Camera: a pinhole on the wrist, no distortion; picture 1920 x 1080 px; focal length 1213.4 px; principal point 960.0 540.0 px. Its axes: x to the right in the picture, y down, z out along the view. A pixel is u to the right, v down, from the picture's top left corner.
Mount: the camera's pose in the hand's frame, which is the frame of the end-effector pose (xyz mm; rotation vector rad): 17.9 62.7 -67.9 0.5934 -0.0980 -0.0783
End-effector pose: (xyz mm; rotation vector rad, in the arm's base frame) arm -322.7 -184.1 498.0 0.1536 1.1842 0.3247
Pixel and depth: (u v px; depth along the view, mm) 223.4 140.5 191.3
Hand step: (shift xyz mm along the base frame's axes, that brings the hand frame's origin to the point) 15.8 -116.4 101.2
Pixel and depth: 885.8 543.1 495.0
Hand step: 325.5 -200.7 127.9
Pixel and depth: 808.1 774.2 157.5
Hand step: 65.3 0.4 45.9
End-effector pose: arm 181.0 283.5 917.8 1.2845 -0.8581 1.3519
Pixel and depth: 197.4 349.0 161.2
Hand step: 35.0 -54.7 -97.7
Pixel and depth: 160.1 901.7 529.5
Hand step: 121.4 -477.8 -307.6
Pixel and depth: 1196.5 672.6 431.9
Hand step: 221.7 -265.7 85.4
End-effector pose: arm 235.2 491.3 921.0 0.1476 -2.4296 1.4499
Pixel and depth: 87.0 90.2 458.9
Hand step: 383.1 -337.1 50.7
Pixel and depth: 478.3 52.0 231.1
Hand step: 117.3 -127.2 51.0
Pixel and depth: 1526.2 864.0 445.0
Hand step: -222.3 -371.3 -22.3
